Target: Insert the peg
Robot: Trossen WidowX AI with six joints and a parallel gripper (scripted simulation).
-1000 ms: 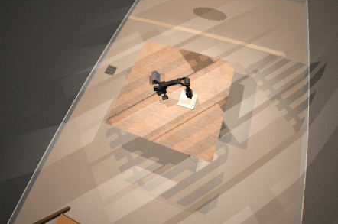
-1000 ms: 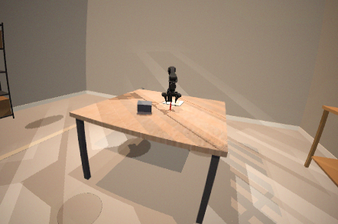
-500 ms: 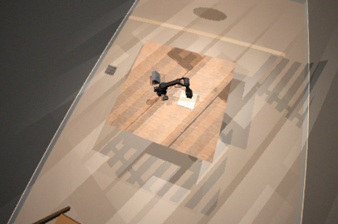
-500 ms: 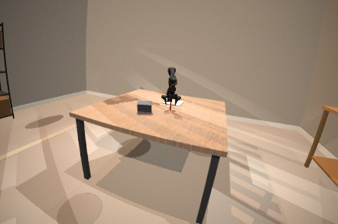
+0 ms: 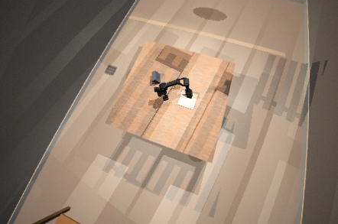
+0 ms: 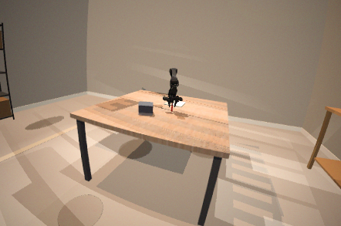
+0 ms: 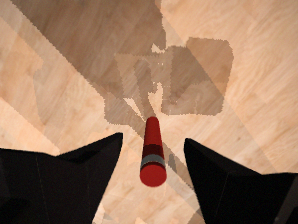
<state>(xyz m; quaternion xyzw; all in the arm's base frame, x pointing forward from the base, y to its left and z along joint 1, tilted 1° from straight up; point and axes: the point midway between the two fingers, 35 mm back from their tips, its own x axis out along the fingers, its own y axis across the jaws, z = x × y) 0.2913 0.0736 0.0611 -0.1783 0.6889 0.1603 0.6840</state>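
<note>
Now: the grey sloped panel 17 cm ahead of my gripper tip, 21 cm to the right of it and 1 cm above it. Also, from my gripper tip: red round peg (2 cm above).
</note>
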